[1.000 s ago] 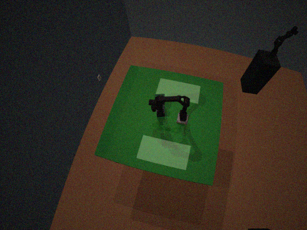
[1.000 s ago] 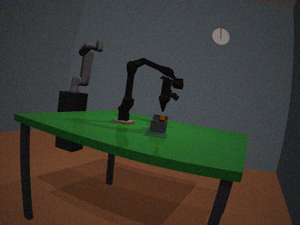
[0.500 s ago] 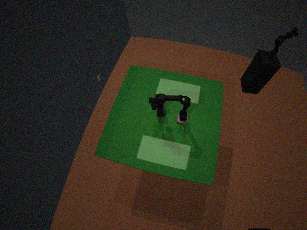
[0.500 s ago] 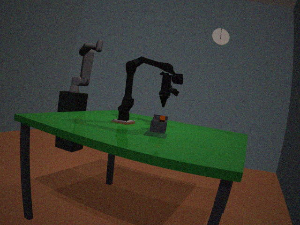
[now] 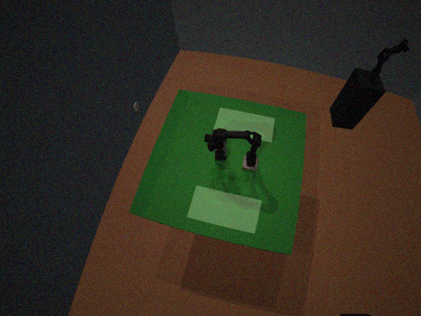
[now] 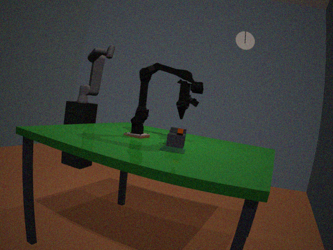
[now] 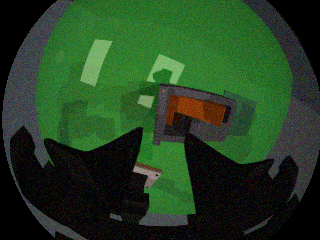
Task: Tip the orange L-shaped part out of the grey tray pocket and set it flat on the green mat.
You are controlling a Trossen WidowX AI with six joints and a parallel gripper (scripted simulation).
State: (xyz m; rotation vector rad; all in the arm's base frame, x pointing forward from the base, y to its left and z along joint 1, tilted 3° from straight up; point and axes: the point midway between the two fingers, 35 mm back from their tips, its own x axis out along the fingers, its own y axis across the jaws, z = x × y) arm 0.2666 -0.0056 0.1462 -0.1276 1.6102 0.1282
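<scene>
The orange L-shaped part is 100 mm below my gripper tip and 40 mm to the right of it. The rest, counted from my gripper tip: green mat 220 mm to the right, 160 mm below, 30 mm ahead.
</scene>
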